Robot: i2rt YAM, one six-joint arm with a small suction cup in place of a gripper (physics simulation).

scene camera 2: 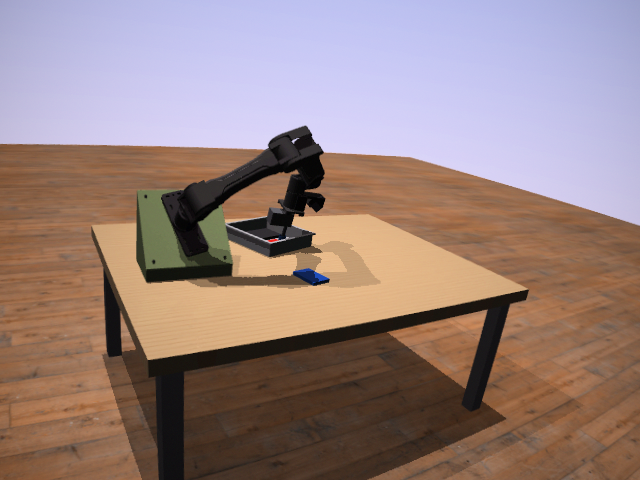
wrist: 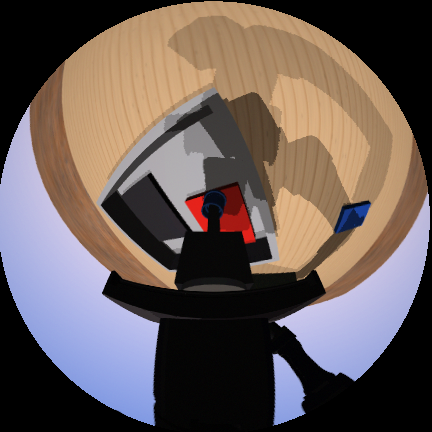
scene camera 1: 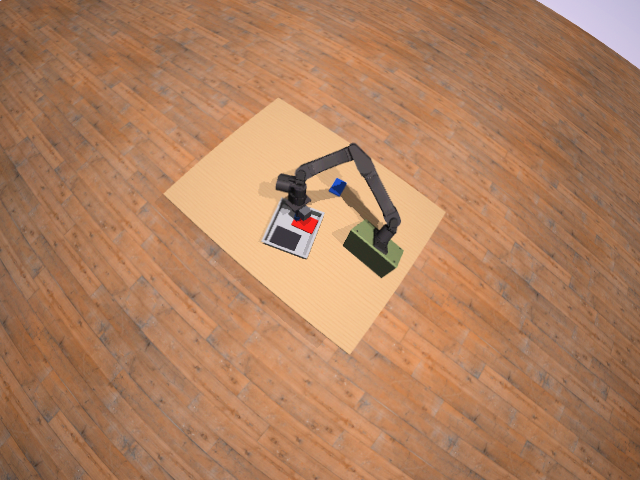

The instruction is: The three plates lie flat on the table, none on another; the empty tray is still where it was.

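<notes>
A grey tray stands on the table. A red plate and a black plate lie flat in it, side by side. My suction cup is down inside the tray and sits on the red plate near one corner. A blue plate lies flat on the table, apart from the tray. In scene camera 2 the tray's wall hides the black plate.
The arm's green base block stands on the table near the tray. The arm reaches over the blue plate. The table's edges drop to a wooden floor.
</notes>
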